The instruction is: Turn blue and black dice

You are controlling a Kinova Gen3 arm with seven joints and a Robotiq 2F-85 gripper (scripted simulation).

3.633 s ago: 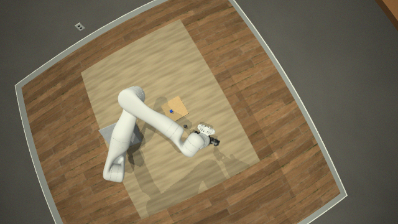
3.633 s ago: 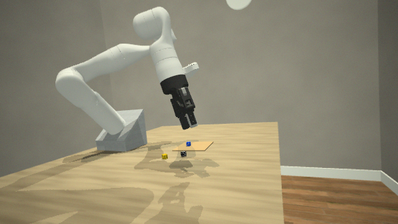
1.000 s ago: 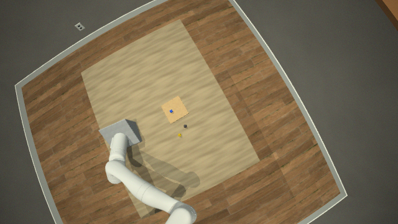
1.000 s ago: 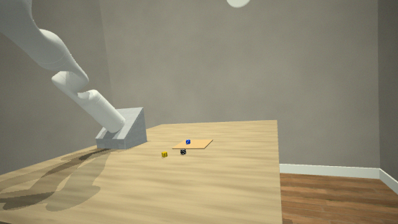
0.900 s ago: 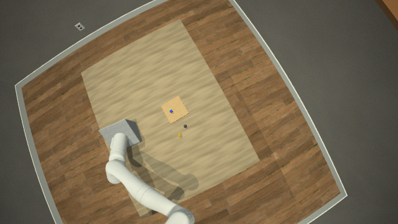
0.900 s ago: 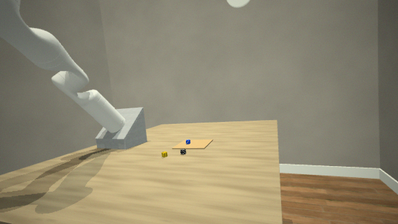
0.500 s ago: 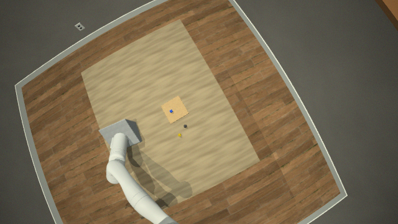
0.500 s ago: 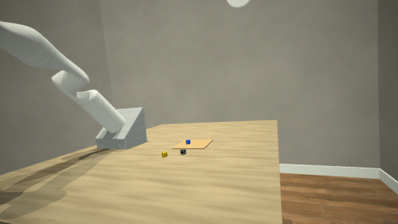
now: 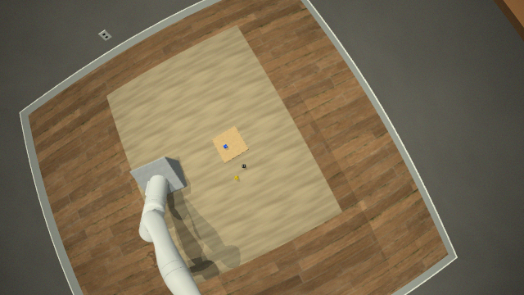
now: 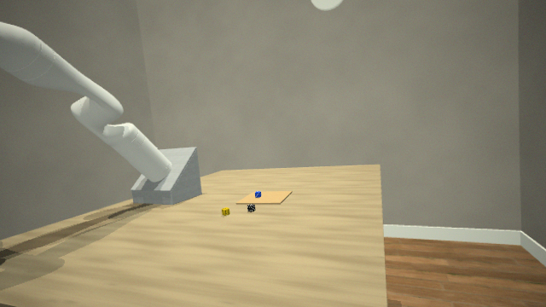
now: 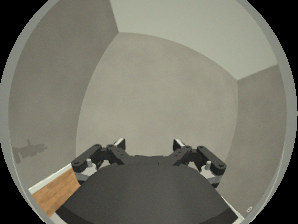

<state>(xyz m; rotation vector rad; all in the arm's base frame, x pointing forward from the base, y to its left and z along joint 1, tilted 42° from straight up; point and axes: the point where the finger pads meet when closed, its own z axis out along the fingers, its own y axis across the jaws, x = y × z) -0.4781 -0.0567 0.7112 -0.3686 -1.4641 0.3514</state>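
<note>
Right now the black die is 89 cm ahead of my hand, 44 cm to the left of it and 57 cm below it. Round my hand: tan mat (87 cm ahead, 57 cm to the left, 58 cm below); then yellow die (84 cm ahead, 40 cm to the left, 57 cm below); then blue die (85 cm ahead, 57 cm to the left, 57 cm below).
</note>
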